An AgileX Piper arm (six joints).
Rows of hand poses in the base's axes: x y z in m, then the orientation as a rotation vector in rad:
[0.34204 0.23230 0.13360 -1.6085 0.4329 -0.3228]
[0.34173 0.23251 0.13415 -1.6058 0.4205 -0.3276]
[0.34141 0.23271 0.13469 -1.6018 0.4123 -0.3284]
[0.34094 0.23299 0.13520 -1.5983 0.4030 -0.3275]
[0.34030 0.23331 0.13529 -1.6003 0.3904 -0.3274]
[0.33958 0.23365 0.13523 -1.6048 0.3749 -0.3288]
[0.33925 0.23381 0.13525 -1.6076 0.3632 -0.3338]
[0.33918 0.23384 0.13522 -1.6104 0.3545 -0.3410]
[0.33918 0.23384 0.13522 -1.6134 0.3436 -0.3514]
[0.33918 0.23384 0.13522 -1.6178 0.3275 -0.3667]
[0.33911 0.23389 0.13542 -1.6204 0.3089 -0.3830]
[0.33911 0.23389 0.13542 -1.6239 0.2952 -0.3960]
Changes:
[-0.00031 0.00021 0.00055 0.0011 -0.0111 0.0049]
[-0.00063 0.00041 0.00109 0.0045 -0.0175 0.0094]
[-0.00110 0.00069 0.00160 0.0077 -0.0235 0.0156]
[-0.00174 0.00101 0.00169 0.0054 -0.0307 0.0241]
[-0.00246 0.00135 0.00163 0.0002 -0.0400 0.0337]
[-0.00279 0.00151 0.00165 -0.0042 -0.0495 0.0385]
[-0.00286 0.00154 0.00162 -0.0091 -0.0585 0.0401]
[-0.00286 0.00154 0.00162 -0.0150 -0.0708 0.0411]
[-0.00286 0.00154 0.00162 -0.0239 -0.0888 0.0427]
[-0.00293 0.00159 0.00182 -0.0315 -0.1093 0.0451]
[-0.00293 0.00159 0.00182 -0.0390 -0.1246 0.0464]

